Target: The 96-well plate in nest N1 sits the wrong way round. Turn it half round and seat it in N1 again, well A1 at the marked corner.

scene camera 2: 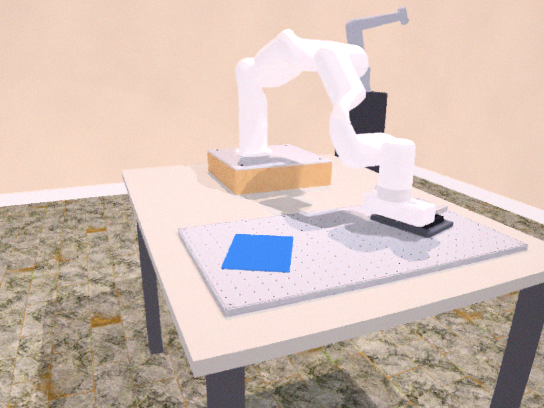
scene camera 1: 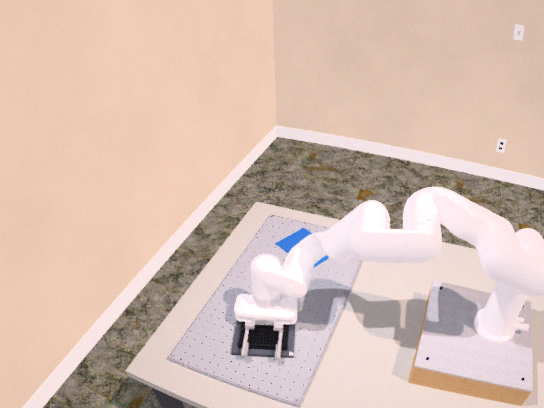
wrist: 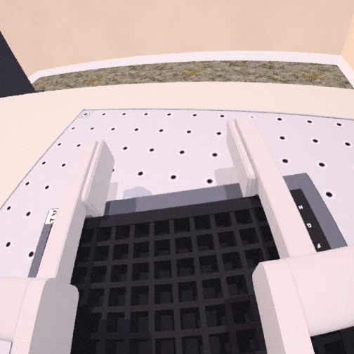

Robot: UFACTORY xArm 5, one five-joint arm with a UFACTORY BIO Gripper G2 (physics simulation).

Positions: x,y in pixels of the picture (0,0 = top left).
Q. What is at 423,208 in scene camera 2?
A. My gripper.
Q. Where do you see a flat blue square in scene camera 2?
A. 270,253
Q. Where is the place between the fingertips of my gripper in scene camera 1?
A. At 260,358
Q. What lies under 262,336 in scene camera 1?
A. A black 96-well plate.
